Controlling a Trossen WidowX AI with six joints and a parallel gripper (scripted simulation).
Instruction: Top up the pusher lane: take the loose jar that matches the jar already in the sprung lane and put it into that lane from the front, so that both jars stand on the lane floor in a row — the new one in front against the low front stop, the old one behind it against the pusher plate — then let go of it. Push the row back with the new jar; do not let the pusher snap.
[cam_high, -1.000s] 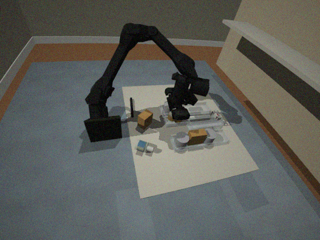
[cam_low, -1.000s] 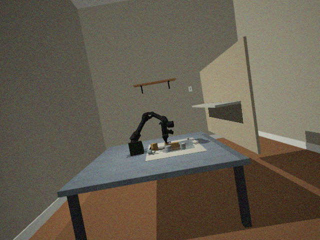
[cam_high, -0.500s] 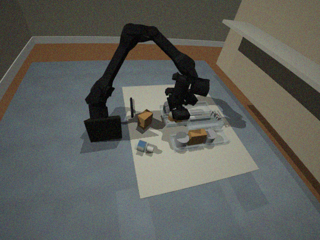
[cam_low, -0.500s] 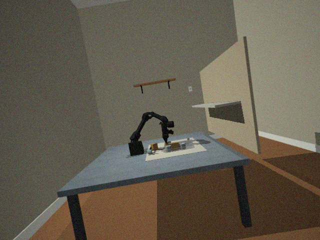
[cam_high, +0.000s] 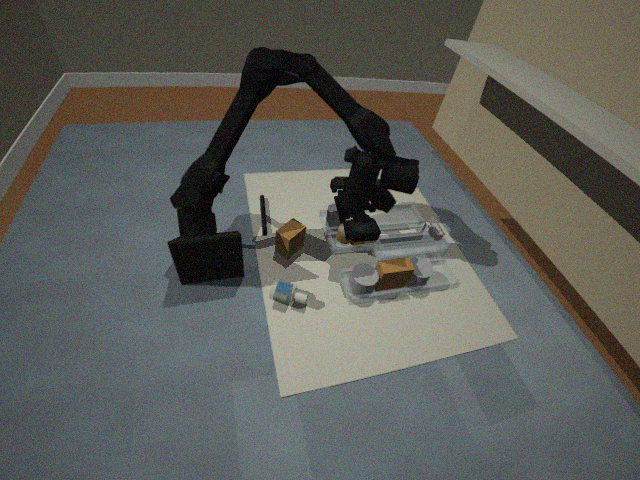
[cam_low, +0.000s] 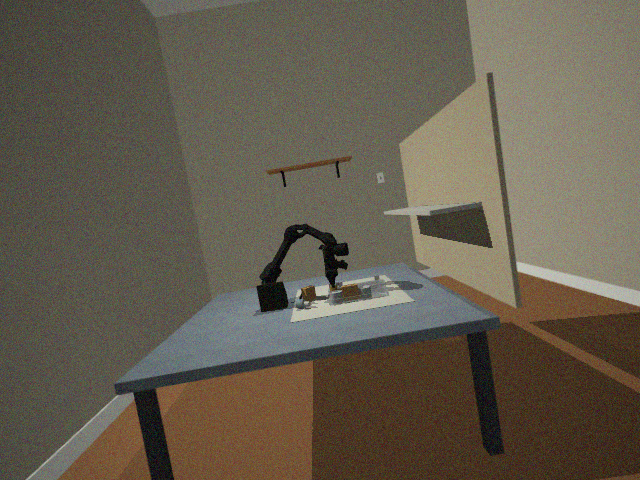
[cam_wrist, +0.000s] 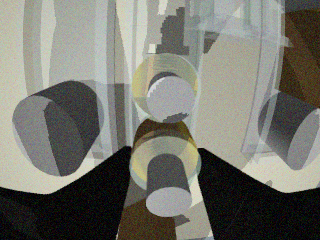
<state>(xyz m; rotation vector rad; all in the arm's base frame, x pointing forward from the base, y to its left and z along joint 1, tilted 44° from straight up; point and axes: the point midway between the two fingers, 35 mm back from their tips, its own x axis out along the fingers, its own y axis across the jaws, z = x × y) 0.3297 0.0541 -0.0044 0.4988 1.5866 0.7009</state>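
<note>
The clear sprung lane lies 14 cm ahead of my gripper tip, 3 cm below it and 1 cm to the right of it. Also, from my gripper tip: red mark (22 cm ahead, 2 cm to the right, 2 cm above); then black post (19 cm behind, 11 cm to the left, 4 cm below).
</note>
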